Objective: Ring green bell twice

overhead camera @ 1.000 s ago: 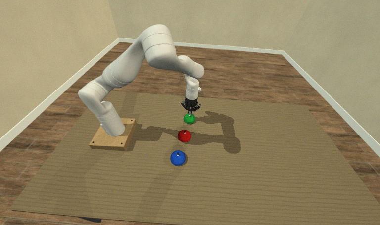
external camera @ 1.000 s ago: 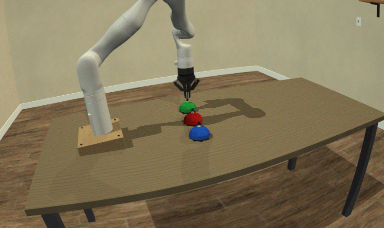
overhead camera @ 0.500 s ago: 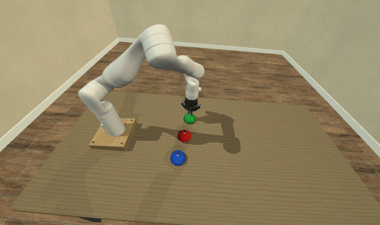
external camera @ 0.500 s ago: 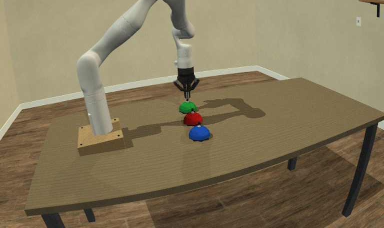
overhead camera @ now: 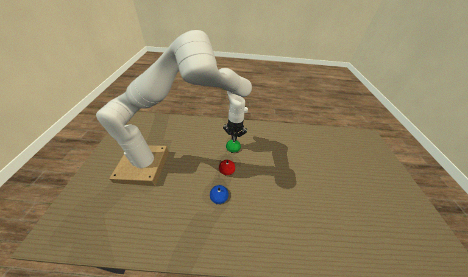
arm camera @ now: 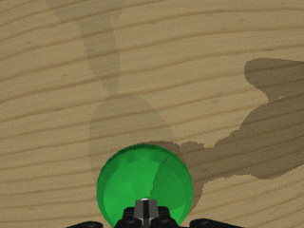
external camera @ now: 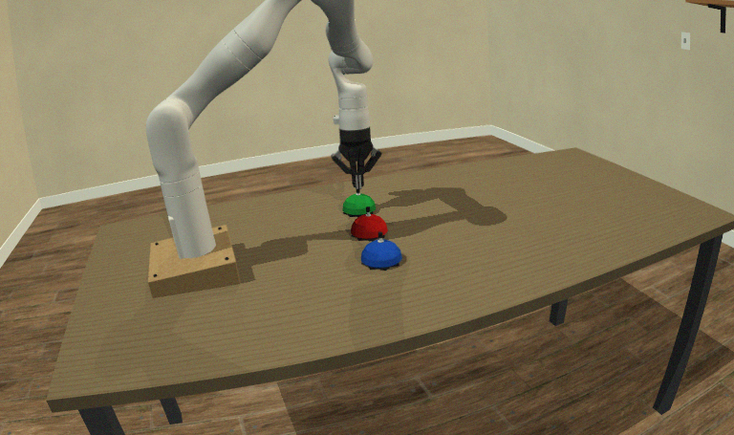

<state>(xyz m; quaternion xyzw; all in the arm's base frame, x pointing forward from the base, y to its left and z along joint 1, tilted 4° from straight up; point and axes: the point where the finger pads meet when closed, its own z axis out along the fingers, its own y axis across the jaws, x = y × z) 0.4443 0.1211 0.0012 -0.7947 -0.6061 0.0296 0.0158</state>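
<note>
The green bell is 4 cm below my hand. From my hand the other things lie so: red bell 4 cm behind, 14 cm to the right, 4 cm below; blue bell 8 cm behind, 28 cm to the right, 4 cm below.
</note>
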